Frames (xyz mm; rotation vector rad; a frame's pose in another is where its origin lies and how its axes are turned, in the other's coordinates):
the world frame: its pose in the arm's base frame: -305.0 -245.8 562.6 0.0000 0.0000 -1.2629
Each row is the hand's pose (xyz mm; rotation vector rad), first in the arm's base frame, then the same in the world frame.
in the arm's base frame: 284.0 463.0 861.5 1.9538 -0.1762 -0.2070
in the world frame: -497.0 776.1 298.9 1.7211 1.0352 0.6177
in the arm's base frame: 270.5 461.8 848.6 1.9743 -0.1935 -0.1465
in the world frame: -499.9 762.9 286.0 1.7593 1.0397 0.6642
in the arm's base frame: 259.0 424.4 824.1 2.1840 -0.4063 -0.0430
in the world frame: -467.8 740.6 261.5 2.0738 0.9954 0.6367
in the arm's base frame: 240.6 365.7 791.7 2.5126 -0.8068 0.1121
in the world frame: -417.4 705.3 229.1 2.6022 0.8645 0.5079
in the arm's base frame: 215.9 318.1 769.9 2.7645 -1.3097 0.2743
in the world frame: -379.5 667.3 207.3 -3.0247 -0.5786 -0.2870
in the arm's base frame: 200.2 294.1 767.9 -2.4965 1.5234 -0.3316
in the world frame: -361.4 645.1 205.3 -2.8370 -0.2376 -0.0923
